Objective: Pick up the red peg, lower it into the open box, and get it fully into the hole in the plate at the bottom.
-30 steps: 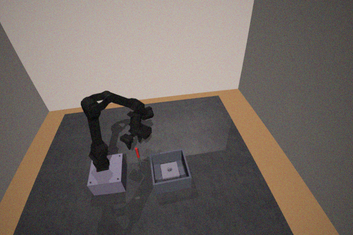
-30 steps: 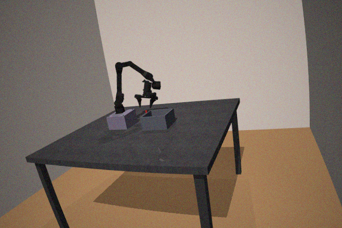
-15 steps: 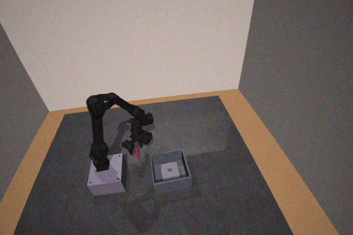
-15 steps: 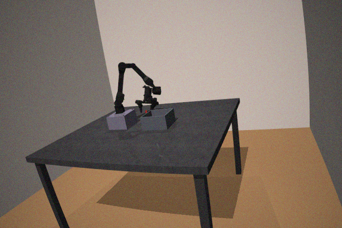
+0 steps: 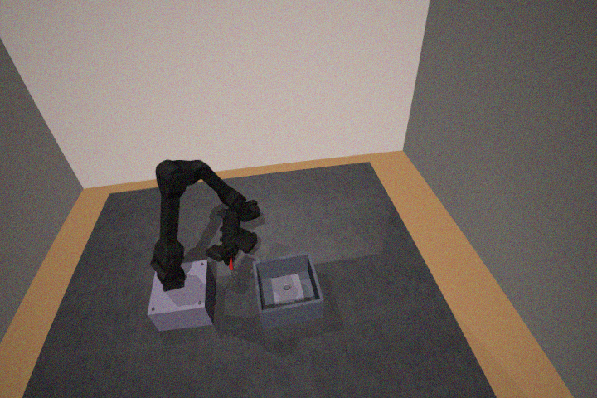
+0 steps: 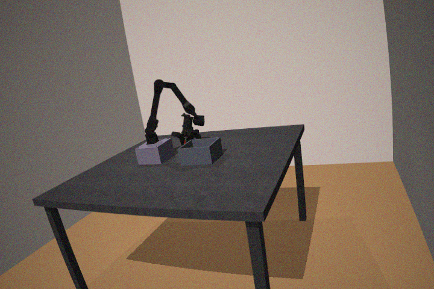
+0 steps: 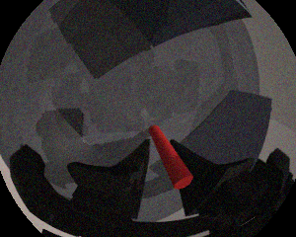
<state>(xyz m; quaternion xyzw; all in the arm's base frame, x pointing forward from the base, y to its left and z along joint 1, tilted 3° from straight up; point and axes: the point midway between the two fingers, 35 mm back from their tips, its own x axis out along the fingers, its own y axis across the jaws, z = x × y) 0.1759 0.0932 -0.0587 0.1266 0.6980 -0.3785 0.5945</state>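
My gripper tip is 170 mm to the left of the plate, 170 mm short of it and 20 mm below it. Round my gripper tip: grey box 170 mm to the right, 170 mm ahead; then red peg 10 mm ahead, 10 mm above.
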